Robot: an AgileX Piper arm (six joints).
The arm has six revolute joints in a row. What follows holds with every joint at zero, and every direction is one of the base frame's. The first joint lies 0.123 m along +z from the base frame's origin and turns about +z. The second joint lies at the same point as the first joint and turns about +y. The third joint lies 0.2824 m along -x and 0.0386 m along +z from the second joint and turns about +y. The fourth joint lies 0.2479 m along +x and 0.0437 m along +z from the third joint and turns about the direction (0.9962, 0, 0.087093). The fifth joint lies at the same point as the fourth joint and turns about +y. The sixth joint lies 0.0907 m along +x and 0.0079 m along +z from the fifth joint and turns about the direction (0.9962, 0, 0.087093). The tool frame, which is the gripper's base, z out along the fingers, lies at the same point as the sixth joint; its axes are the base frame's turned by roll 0, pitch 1.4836 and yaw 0 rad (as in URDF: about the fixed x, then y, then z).
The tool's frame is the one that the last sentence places.
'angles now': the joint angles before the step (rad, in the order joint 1, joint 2, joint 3, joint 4, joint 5, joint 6). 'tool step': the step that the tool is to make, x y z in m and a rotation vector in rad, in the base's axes. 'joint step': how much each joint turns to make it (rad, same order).
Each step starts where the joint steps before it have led.
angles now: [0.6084 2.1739 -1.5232 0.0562 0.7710 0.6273]
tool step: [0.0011 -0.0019 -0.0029 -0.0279 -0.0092 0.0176]
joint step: [-0.0002 0.0064 0.0000 -0.0335 0.0020 0.0003]
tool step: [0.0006 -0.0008 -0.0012 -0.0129 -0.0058 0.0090]
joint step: [0.0001 0.0028 -0.0001 -0.0165 0.0000 0.0001]
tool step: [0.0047 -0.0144 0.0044 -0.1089 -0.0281 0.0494]
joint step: [-0.0145 -0.0112 -0.0002 -0.1236 0.0499 0.0001]
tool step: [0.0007 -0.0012 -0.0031 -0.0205 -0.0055 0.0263]
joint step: [-0.0001 0.0062 0.0025 -0.0207 -0.0033 -0.0153]
